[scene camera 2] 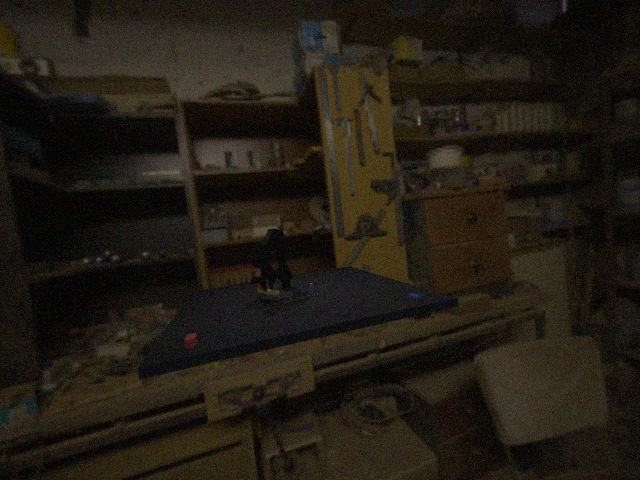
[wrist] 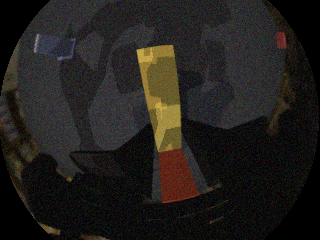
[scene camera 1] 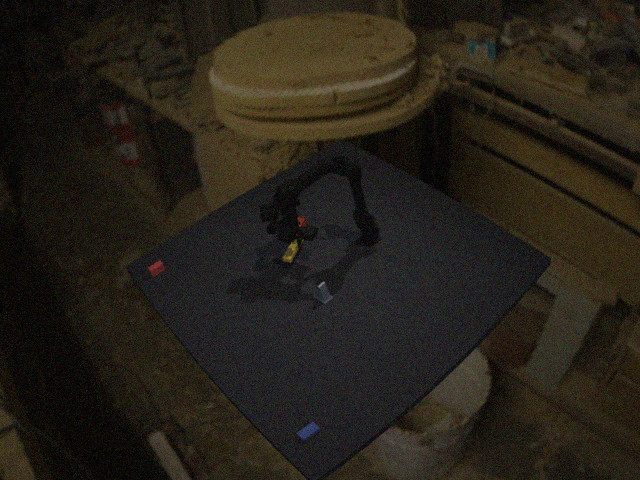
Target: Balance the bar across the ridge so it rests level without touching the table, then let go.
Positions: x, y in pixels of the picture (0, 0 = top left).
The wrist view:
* my gripper: 165, 123
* bar: 157, 64, held by my gripper
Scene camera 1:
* my gripper: 294, 246
